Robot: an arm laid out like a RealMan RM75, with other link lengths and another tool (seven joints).
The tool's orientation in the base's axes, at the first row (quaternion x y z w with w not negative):
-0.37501, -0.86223, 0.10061, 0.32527
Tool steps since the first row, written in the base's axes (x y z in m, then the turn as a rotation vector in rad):
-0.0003, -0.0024, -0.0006, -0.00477, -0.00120, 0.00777
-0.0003, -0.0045, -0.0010, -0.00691, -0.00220, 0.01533
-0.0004, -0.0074, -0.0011, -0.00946, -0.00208, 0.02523
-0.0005, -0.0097, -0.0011, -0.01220, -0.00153, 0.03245
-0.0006, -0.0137, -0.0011, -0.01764, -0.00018, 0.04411
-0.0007, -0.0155, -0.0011, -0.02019, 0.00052, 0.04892
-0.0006, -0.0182, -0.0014, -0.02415, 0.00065, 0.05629
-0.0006, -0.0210, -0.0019, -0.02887, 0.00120, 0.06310
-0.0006, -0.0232, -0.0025, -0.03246, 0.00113, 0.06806
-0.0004, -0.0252, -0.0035, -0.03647, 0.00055, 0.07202
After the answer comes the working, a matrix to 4 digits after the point.
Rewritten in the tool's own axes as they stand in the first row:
-0.0018, -0.0016, 0.0005, 0.00534, -0.00685, -0.00302
-0.0035, -0.0029, 0.0006, 0.00938, -0.01195, -0.00753
-0.0056, -0.0049, 0.0006, 0.01556, -0.01748, -0.01351
-0.0072, -0.0066, 0.0005, 0.02085, -0.02171, -0.01727
-0.0100, -0.0095, 0.0003, 0.03023, -0.02879, -0.02267
-0.0112, -0.0108, 0.0002, 0.03436, -0.03179, -0.02469
-0.0133, -0.0125, 0.0002, 0.04004, -0.03708, -0.02783
-0.0156, -0.0142, 0.0004, 0.04613, -0.04228, -0.03001
-0.0174, -0.0155, 0.0007, 0.05031, -0.04649, -0.03154
-0.0194, -0.0164, 0.0012, 0.05385, -0.05088, -0.03207

The tool's axes in the first row as the columns of a matrix, in the base's axes (rounded; the answer above uses it unrounded):
-0.5071, 0.5812, -0.6364
0.7121, 0.6985, 0.0705
0.4855, -0.4175, -0.7682

